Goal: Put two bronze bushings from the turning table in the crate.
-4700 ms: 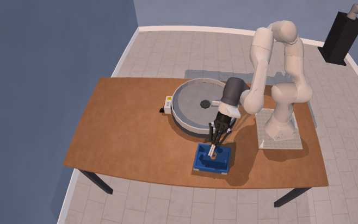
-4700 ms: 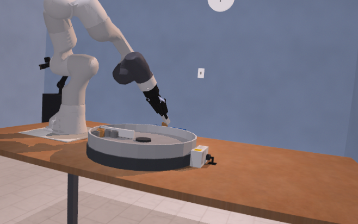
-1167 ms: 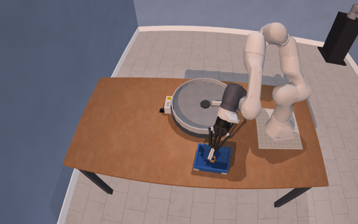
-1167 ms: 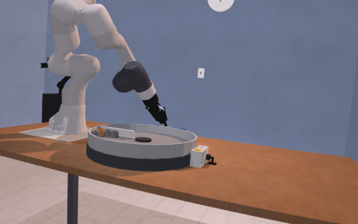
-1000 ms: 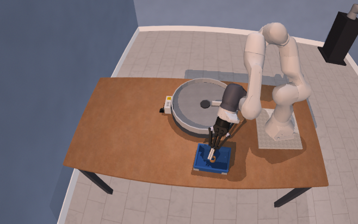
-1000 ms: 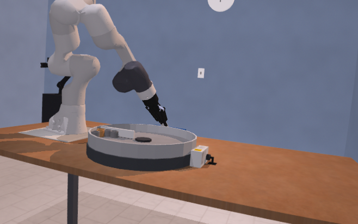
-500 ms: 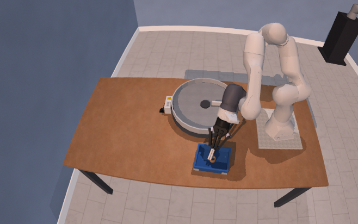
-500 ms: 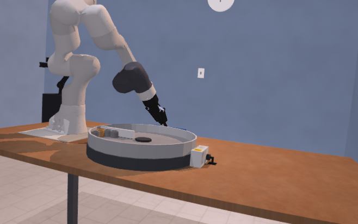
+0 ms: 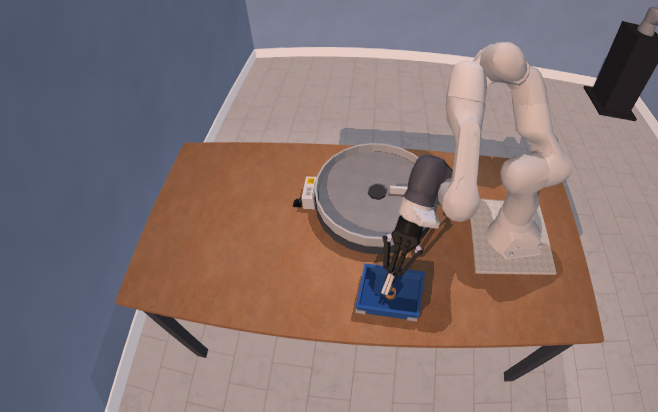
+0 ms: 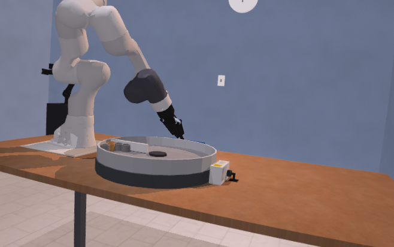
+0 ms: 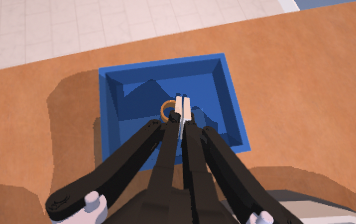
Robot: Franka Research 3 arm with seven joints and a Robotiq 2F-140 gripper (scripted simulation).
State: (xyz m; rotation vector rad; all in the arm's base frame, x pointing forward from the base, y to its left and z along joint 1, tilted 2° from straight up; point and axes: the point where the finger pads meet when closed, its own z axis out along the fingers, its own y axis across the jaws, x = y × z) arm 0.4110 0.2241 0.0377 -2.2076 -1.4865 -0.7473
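My hand is 30 mm above the blue crate, 20 mm to the right of it and 10 mm past it. Round my hand: grey turning table: 340 mm to the right, 60 mm ahead, 10 mm below.
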